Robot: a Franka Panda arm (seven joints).
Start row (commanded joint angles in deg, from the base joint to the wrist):
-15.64, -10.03, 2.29, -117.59, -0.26, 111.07, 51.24
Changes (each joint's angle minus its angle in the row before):
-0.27, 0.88, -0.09, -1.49, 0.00, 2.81, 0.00
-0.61, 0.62, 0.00, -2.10, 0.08, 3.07, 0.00
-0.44, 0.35, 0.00, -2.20, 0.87, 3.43, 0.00
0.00, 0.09, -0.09, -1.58, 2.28, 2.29, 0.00
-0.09, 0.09, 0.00, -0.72, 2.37, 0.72, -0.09
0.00, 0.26, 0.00, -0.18, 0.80, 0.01, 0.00
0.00, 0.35, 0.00, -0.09, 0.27, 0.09, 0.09
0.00, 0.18, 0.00, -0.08, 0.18, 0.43, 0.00
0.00, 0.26, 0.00, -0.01, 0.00, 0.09, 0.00
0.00, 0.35, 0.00, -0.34, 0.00, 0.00, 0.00
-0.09, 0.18, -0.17, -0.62, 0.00, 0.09, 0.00
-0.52, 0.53, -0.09, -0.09, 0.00, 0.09, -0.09
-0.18, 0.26, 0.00, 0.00, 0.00, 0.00, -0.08
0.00, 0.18, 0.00, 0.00, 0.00, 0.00, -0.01
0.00, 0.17, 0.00, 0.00, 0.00, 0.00, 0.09
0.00, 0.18, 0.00, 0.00, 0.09, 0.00, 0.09
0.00, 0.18, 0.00, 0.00, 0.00, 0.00, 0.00
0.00, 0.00, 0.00, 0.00, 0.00, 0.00, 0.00
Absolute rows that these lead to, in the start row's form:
-15.91, -9.15, 2.20, -119.08, -0.26, 113.88, 51.24
-16.52, -8.53, 2.20, -121.18, -0.18, 116.95, 51.24
-16.96, -8.18, 2.20, -123.38, 0.69, 120.38, 51.24
-16.96, -8.09, 2.11, -124.96, 2.97, 122.67, 51.24
-17.05, -8.00, 2.11, -125.68, 5.34, 123.39, 51.15
-17.05, -7.74, 2.11, -125.86, 6.14, 123.40, 51.15
-17.05, -7.39, 2.11, -125.95, 6.41, 123.49, 51.24
-17.05, -7.21, 2.11, -126.03, 6.59, 123.92, 51.24
-17.05, -6.95, 2.11, -126.04, 6.59, 124.01, 51.24
-17.05, -6.60, 2.11, -126.38, 6.59, 124.01, 51.24
-17.14, -6.42, 1.94, -127.00, 6.59, 124.10, 51.24
-17.66, -5.89, 1.85, -127.09, 6.59, 124.19, 51.15
-17.84, -5.63, 1.85, -127.09, 6.59, 124.19, 51.07
-17.84, -5.45, 1.85, -127.09, 6.59, 124.19, 51.06
-17.84, -5.28, 1.85, -127.09, 6.59, 124.19, 51.15
-17.84, -5.10, 1.85, -127.09, 6.68, 124.19, 51.24
-17.84, -4.92, 1.85, -127.09, 6.68, 124.19, 51.24
-17.84, -4.92, 1.85, -127.09, 6.68, 124.19, 51.24

